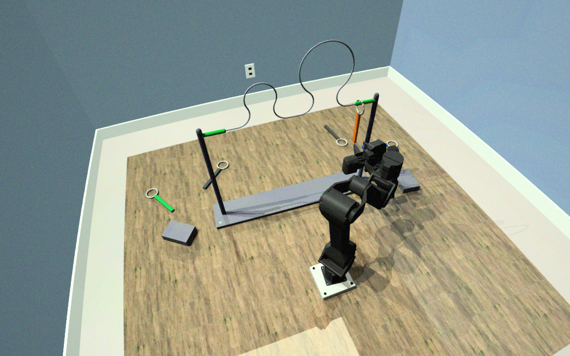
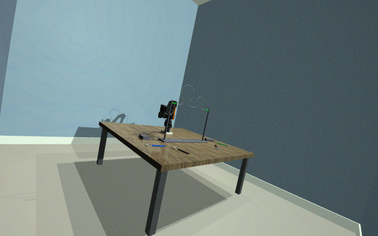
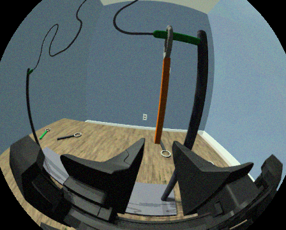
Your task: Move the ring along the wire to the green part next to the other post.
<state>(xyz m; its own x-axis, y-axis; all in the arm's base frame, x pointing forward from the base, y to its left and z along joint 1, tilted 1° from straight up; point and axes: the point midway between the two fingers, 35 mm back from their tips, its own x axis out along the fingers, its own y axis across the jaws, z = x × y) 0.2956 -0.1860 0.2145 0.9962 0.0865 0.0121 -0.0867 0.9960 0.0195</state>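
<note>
My gripper tip is now 3 cm short of the ring with orange handle and 8 cm below it.
</note>
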